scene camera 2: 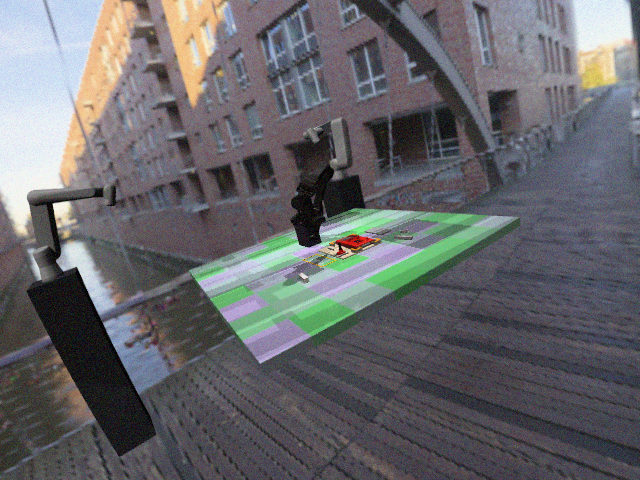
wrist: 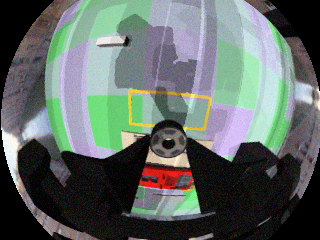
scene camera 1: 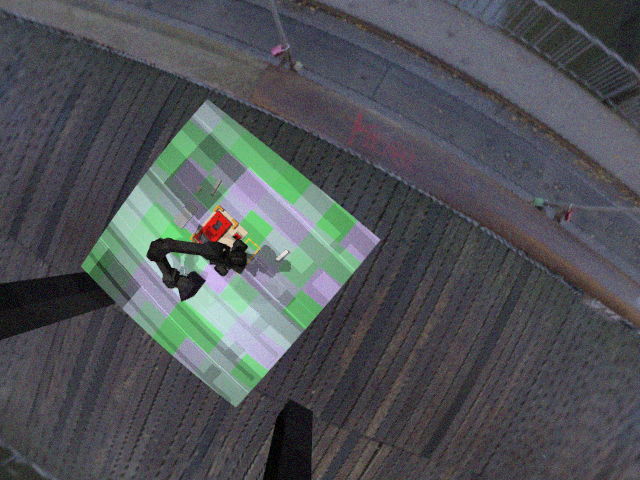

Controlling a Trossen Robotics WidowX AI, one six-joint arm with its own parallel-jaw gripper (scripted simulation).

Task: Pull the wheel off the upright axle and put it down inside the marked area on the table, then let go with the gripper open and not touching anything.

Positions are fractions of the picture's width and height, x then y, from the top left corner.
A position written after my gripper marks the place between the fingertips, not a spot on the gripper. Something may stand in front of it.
Note:
My gripper (wrist: 0.53,0.58) carries a dark round wheel (wrist: 0.53,0.62). Also in view: a red block (wrist: 0.49,0.74).

